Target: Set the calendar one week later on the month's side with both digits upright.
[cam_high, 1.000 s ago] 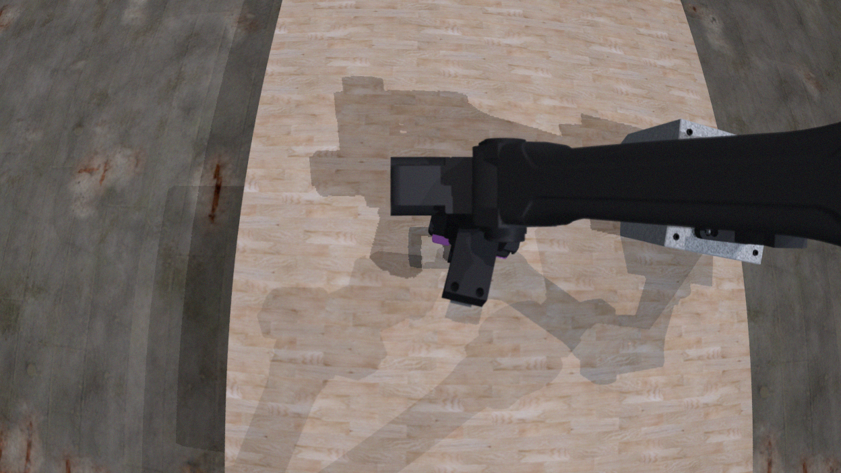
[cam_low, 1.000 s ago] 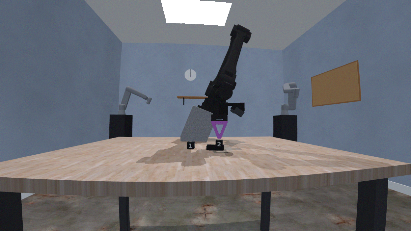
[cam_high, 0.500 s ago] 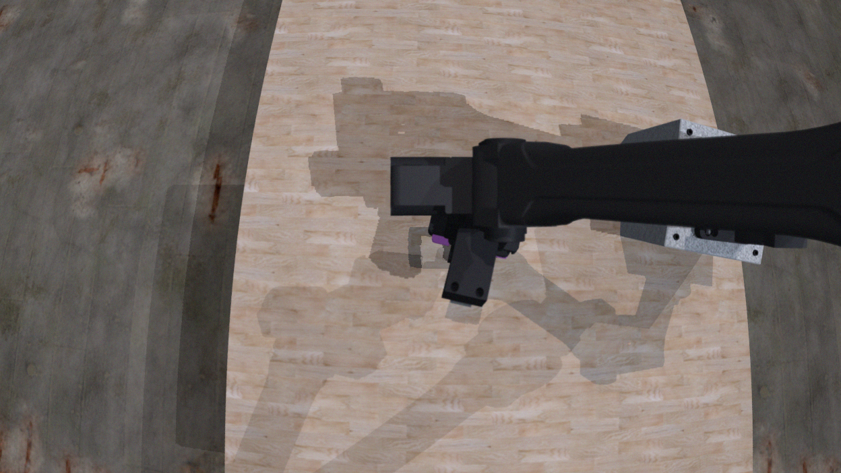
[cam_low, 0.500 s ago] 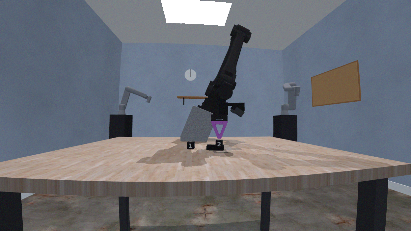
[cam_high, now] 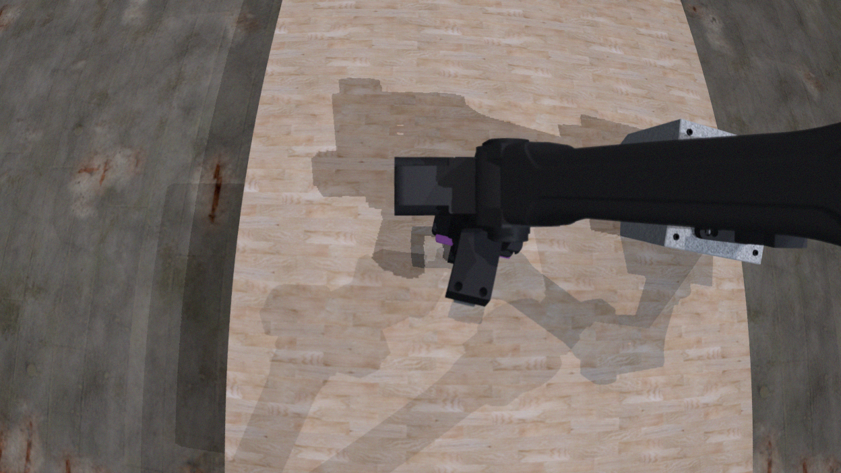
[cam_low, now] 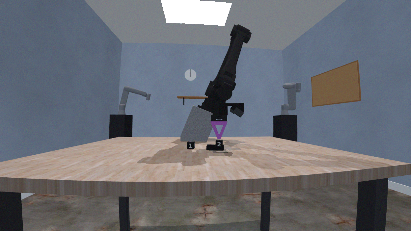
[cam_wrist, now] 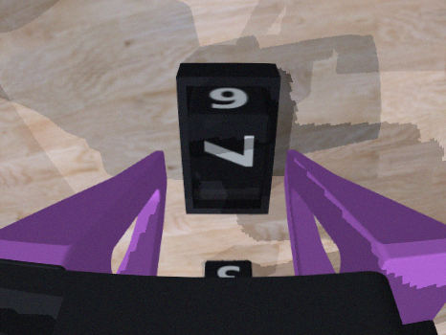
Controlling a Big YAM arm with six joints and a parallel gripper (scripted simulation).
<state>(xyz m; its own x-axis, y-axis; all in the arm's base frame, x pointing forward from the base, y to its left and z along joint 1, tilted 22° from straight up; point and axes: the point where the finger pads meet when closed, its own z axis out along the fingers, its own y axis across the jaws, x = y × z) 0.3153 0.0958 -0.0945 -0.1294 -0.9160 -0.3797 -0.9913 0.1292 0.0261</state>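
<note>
The black cube is 3 cm below my hand. From my hand the other things lie so: black tray 2 cm to the right, 5 cm below.
</note>
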